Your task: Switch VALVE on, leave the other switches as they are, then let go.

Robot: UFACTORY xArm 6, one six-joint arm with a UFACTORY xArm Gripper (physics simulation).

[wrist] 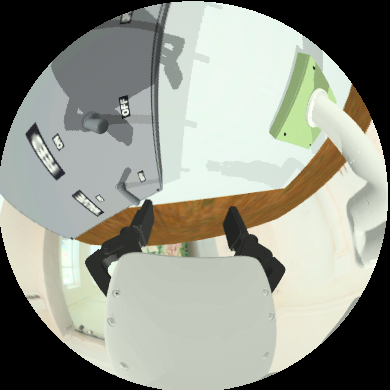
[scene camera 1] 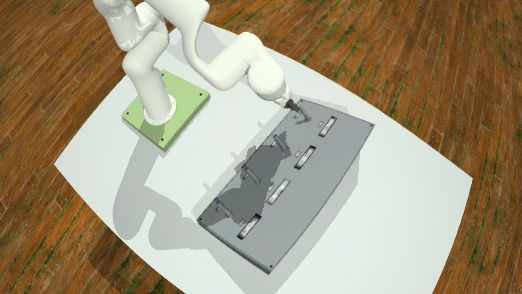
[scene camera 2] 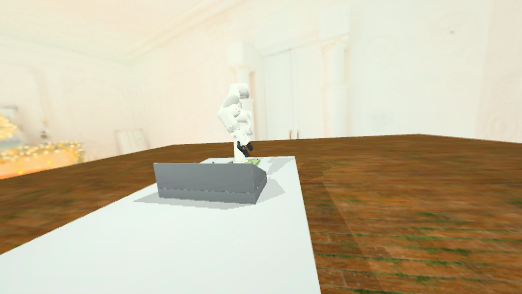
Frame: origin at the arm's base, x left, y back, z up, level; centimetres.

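Seen in the pictures: gripper, fingertip midpoint: (wrist: 190,212) (scene camera 2: 250,153); arm's base, link origin: (wrist: 316,107) (scene camera 1: 160,110) (scene camera 2: 240,161).
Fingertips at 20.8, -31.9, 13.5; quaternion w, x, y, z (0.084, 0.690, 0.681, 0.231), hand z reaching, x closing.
Note:
Offsets run from my fingertips to a thing's top centre, as dx, dy, dz. Level surfaces: height alone.
The VALVE switch is a grey lever @(+3.2, -8.6, -3.1) (scene camera 1: 306,115) (wrist: 128,192) at the panel's far-right end in scene camera 1, beside its black-and-white label @(+3.4, -16.9, -3.4) (scene camera 1: 327,126) (wrist: 87,203). The lever appears to lean to its OFF side, like its neighbour, the FEED lever @(-8.8, -8.9, -3.1) (scene camera 1: 281,144) (wrist: 95,123). My gripper (scene camera 1: 292,105) (scene camera 2: 246,149) (wrist: 190,212) is open and empty. It is above the panel's edge near the VALVE lever. In the wrist view the lever's end shows just outside the left finger, not between the fingers; whether they touch cannot be told.
The sloped grey panel (scene camera 1: 320,200) (scene camera 2: 205,177) (wrist: 30,185) carries two more levers (scene camera 1: 252,175) (scene camera 1: 223,207) in the same row. The green base plate (scene camera 1: 187,102) (wrist: 292,100) of the arm stands behind it on the white table @(dz -16.0) (scene camera 1: 400,200) (scene camera 2: 200,250) (wrist: 230,100).

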